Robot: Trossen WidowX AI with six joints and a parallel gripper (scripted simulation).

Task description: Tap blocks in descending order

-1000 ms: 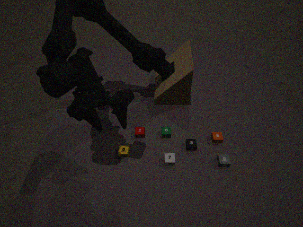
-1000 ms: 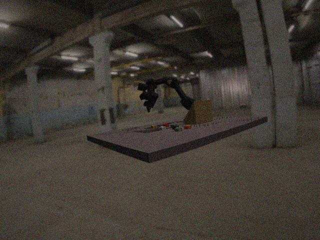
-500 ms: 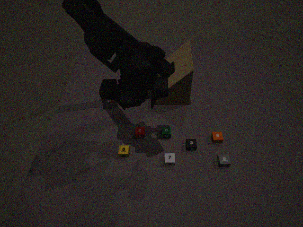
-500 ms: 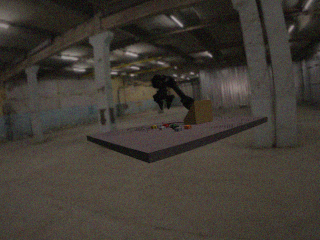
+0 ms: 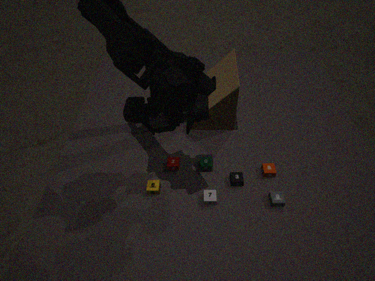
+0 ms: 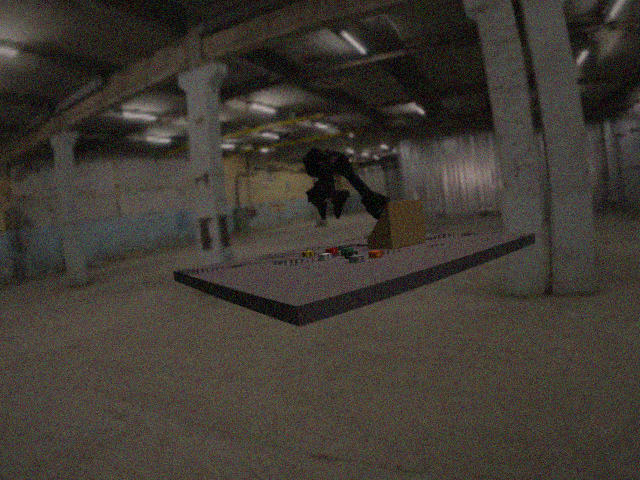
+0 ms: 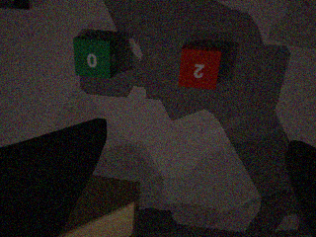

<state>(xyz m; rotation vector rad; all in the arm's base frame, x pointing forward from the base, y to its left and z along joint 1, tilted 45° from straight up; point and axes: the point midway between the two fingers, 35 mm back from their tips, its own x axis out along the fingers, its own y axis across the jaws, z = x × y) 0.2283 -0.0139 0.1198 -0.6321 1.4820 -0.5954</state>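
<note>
Right now the grey block is 110 mm ahead of my gripper tip, 260 mm to the left of it and 120 mm below it. Also, from my gripper tip: green block: 10 mm ahead, 90 mm to the left, 120 mm below; red block: 10 mm ahead, 120 mm below; yellow block: 80 mm ahead, 50 mm to the right, 120 mm below.
</note>
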